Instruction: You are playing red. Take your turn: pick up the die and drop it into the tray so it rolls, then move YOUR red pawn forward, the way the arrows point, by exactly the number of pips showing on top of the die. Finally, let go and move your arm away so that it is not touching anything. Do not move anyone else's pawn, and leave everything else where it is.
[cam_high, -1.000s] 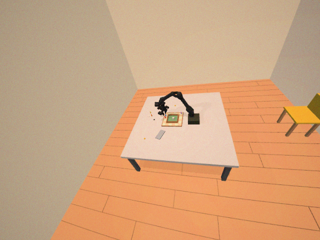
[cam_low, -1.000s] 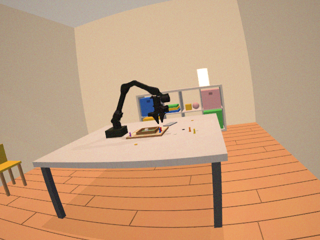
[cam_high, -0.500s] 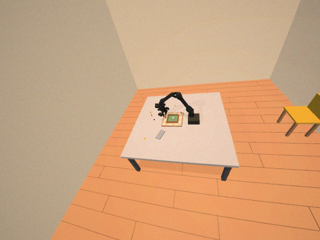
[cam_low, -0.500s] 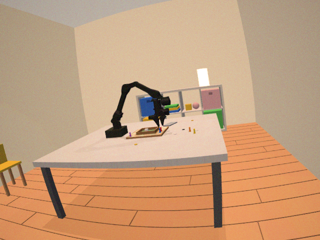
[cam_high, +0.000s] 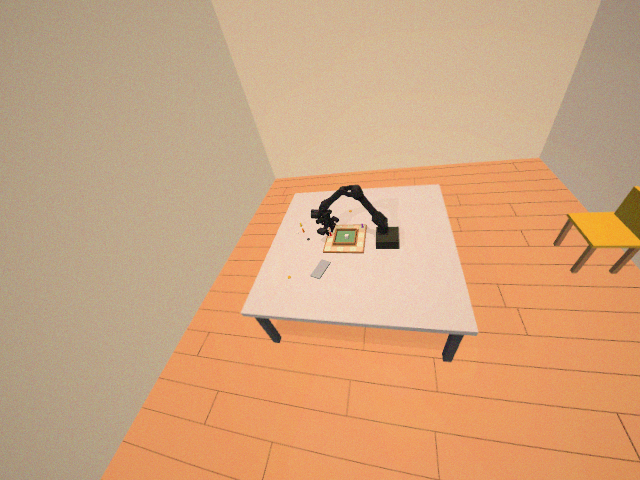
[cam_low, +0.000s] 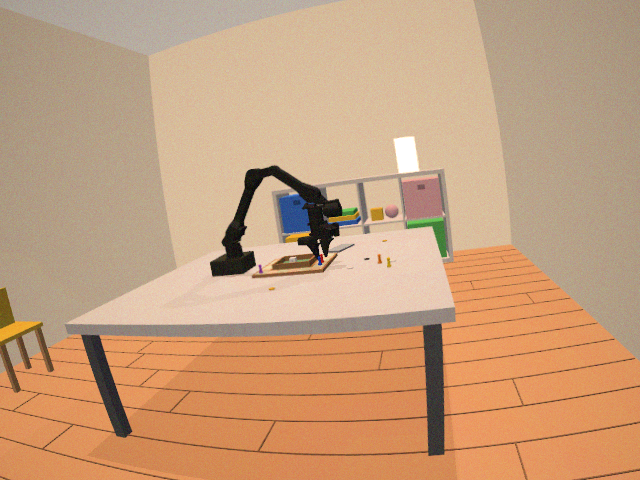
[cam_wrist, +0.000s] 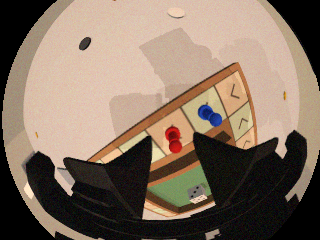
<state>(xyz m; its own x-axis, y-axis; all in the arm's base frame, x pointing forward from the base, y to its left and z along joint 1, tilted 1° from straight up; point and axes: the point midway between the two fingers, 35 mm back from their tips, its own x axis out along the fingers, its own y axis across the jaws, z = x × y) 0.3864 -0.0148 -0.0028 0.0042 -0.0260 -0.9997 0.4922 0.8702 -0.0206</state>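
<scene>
The blue pawn is 4 cm to the right of my gripper tip. Round my gripper tip: green tray 12 cm behind, 2 cm to the left, 2 cm below; white die 13 cm behind, 2 cm to the left; red pawn right at my gripper tip.
</scene>
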